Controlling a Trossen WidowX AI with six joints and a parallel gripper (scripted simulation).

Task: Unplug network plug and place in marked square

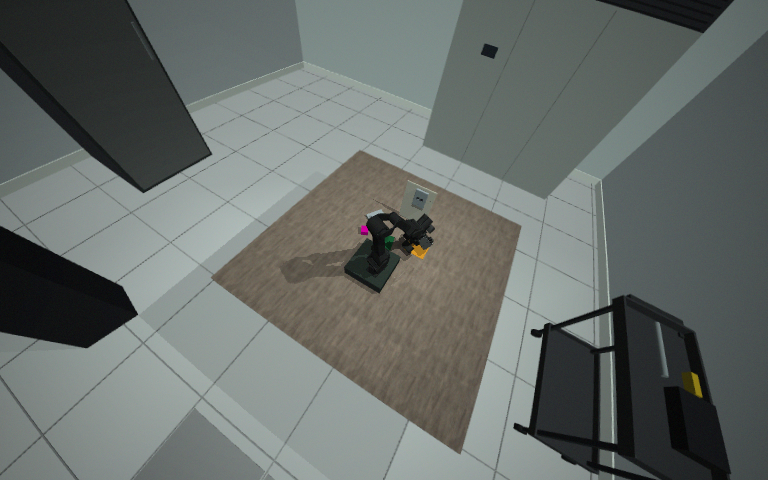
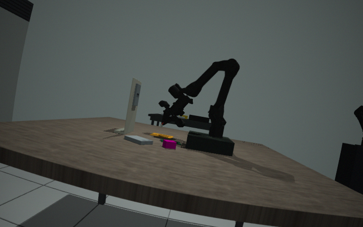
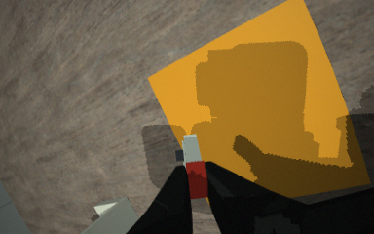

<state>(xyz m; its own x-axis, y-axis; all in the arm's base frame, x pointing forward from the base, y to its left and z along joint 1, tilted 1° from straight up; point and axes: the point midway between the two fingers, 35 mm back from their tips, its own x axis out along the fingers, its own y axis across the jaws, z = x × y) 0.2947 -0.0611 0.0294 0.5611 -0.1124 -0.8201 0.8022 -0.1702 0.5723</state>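
Right now my gripper tip is 6 cm above the orange marked square and 1 cm past it. Round my gripper tip: network plug (right at my gripper tip); then green piece (15 cm to the left, 11 cm behind, 6 cm below); then upright panel (14 cm to the left, 13 cm ahead, 6 cm above).
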